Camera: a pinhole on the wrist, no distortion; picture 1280 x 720 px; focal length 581.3 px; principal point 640.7 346.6 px. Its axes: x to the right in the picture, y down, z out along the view. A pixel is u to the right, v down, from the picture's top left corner.
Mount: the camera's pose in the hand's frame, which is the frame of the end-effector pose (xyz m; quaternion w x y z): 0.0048 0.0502 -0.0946 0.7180 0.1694 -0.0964 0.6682
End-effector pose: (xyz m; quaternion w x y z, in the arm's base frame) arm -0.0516 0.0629 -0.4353 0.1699 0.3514 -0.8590 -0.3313
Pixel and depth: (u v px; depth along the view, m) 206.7 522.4 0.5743
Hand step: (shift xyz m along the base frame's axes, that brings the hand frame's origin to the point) 0.2218 -0.0490 -0.6059
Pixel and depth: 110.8 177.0 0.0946
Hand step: 0.0316 -0.0777 -0.0135
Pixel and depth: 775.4 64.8 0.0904
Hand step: -0.0526 -0.0274 0.0328
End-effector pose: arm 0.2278 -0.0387 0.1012 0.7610 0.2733 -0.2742 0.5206
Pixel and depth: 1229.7 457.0 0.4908
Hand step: -0.3872 -0.2840 0.4289
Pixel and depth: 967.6 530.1 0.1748
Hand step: -0.0969 -0.0688 0.0685
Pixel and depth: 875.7 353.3 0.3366
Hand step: -0.0706 -0.1438 0.2232
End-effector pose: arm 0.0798 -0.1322 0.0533 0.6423 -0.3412 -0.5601 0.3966
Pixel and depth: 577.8 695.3 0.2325
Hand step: -0.1257 -0.1275 0.0125
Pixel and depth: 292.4 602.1 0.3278
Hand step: -0.1276 -0.2255 0.1822
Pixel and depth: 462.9 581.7 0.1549
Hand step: -0.0347 -0.0648 0.0264
